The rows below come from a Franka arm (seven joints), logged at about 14 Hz.
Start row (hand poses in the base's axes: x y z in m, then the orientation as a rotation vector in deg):
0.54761 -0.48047 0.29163 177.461 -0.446 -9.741
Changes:
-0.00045 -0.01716 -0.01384 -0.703 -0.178 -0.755
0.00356 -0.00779 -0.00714 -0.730 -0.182 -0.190
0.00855 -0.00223 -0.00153 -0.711 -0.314 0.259
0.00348 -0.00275 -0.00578 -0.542 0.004 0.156
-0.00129 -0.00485 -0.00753 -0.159 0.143 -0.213
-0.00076 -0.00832 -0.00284 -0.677 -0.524 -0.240
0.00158 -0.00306 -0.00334 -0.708 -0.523 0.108
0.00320 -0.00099 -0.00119 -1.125 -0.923 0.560
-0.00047 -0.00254 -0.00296 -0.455 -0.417 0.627
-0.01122 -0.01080 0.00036 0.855 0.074 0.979
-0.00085 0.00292 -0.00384 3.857 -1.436 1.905
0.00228 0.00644 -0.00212 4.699 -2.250 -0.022
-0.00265 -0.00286 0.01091 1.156 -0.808 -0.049
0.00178 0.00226 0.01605 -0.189 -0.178 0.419
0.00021 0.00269 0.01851 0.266 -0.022 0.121
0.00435 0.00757 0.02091 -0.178 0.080 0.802
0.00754 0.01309 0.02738 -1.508 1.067 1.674
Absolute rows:
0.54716 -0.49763 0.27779 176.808 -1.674 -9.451
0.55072 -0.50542 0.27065 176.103 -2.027 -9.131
0.55927 -0.50765 0.26912 175.413 -1.694 -8.590
0.56275 -0.51040 0.26334 174.867 -1.491 -8.554
0.56146 -0.51525 0.25581 174.703 -1.817 -8.777
0.56070 -0.52357 0.25297 174.078 -2.262 -7.955
0.56228 -0.52663 0.24963 173.410 -2.179 -7.112
0.56548 -0.52762 0.24844 172.337 -1.471 -5.612
0.56501 -0.53016 0.24548 171.892 -0.590 -4.904
0.55379 -0.54096 0.24584 172.717 0.927 -4.937
0.55294 -0.53804 0.24200 176.522 3.905 -2.609
0.55522 -0.53160 0.23988 -178.721 -3.917 -1.030
0.55257 -0.53446 0.25079 -177.573 -3.820 -2.316
0.55435 -0.53220 0.26684 -177.741 -4.483 -2.575
0.55456 -0.52951 0.28535 -177.469 -4.659 -2.612
0.55891 -0.52194 0.30626 -177.598 -5.908 -2.456
0.56645 -0.50885 0.33364 -178.956 -8.568 -0.678

